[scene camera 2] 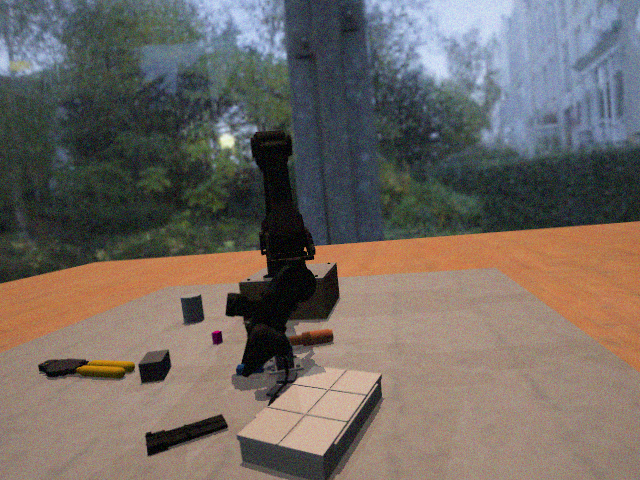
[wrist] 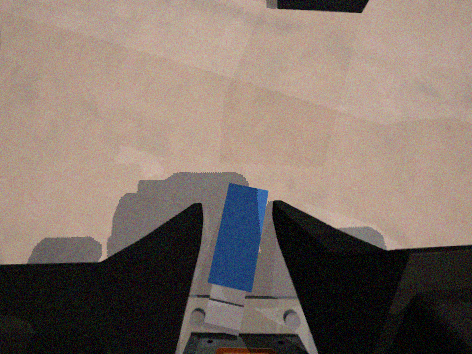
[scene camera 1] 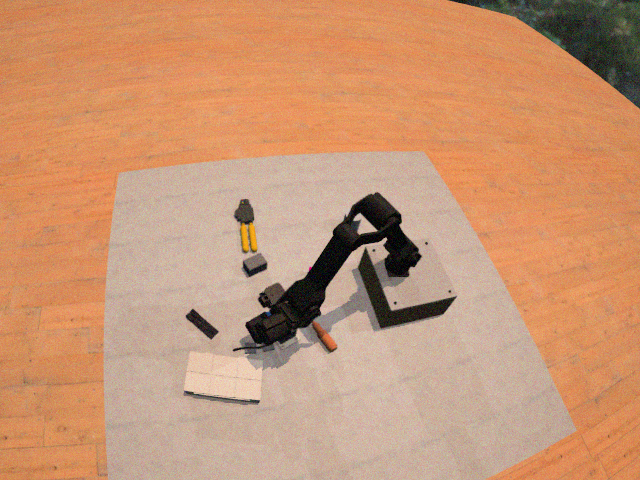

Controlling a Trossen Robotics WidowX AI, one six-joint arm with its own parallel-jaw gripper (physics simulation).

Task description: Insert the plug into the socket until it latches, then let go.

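Frame: origin at the arm's base, x ahead, y left, z up, level; millimetres.
Seen in the pictures: gripper, fingertip midpoint: (scene camera 2: 243, 371) (wrist: 237, 209) (scene camera 1: 268, 316); arm's base, origin of the base link: (scene camera 1: 396, 267).
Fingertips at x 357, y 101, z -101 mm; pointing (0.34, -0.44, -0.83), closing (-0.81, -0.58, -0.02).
Note:
Offsets run from my fingertips to a thing's middle. "spot": to the spot under its first point.
The plug, a blue bar {11 mm back, 19 mm left, 4 mm up} (scene camera 1: 268, 313) (scene camera 2: 239, 369) (wrist: 236, 237) with a pale tip, lies between the two black fingers in the wrist view. Its tip points at the socket, a dark housing with an orange-rimmed slot {spot: 34 mm back, 46 mm left, 15 mm up} (wrist: 245, 351), partly cut off at the bottom of that view. The housing stands on a pale plate with round studs; whether the tip touches it I cannot tell. My gripper (scene camera 2: 250, 369) (wrist: 237, 209) is partly open around the plug. A gap shows on the left side and a narrower one on the right. In scene camera 1 the arm hides the fingertips.
A white-topped box {119 mm ahead, 191 mm left, 14 mm up} (scene camera 1: 222, 377) (scene camera 2: 315, 408) lies near the socket, with a black cable {spot: 54 mm ahead, 99 mm left, 2 mm up} (scene camera 1: 249, 348) between. Around are an orange-handled tool {132 mm back, 42 mm left, 10 mm up} (scene camera 1: 325, 338) (scene camera 2: 317, 336), black bar {185 mm ahead, 31 mm left, 4 mm up} (scene camera 1: 201, 323) (scene camera 2: 186, 434), dark block {39 mm ahead, 166 mm right, 14 mm up} (scene camera 1: 254, 264) (scene camera 2: 154, 365), yellow-handled pliers {spot: 58 mm ahead, 277 mm right, 10 mm up} (scene camera 1: 248, 236) (scene camera 2: 105, 369), magenta cube {128 mm back, 149 mm right, 9 mm up} (scene camera 2: 217, 337) and grey cylinder {270 mm back, 333 mm right, 32 mm up} (scene camera 2: 192, 308).

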